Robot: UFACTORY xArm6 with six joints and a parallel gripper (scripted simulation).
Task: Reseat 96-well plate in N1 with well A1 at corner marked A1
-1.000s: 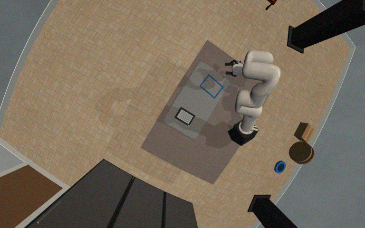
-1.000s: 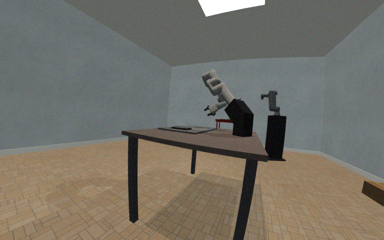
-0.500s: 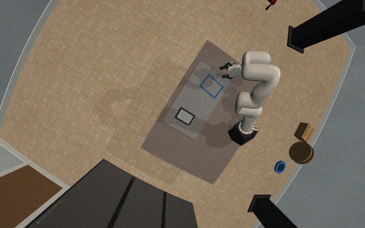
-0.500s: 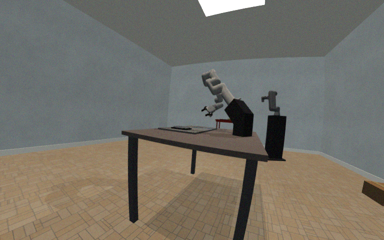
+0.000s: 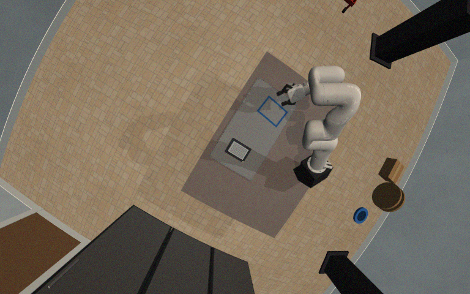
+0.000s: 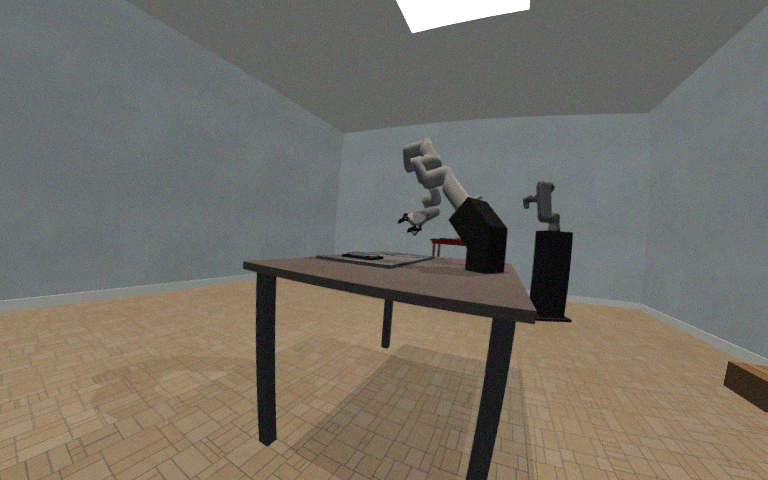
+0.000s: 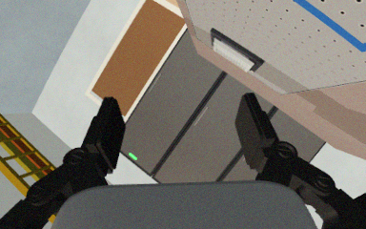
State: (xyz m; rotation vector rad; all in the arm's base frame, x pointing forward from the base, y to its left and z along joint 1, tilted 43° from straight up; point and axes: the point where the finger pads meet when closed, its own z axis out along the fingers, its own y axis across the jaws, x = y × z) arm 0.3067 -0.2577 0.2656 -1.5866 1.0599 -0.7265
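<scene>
Right now my hand is 39 cm to the right of the 96-well plate, 18 cm short of it and 17 cm above it. The rest, counted from my hand: dark plate nest N1 (39 cm to the left, 18 cm below, 18 cm ahead); then A1 corner mark (47 cm to the left, 17 cm below, 13 cm ahead).
</scene>
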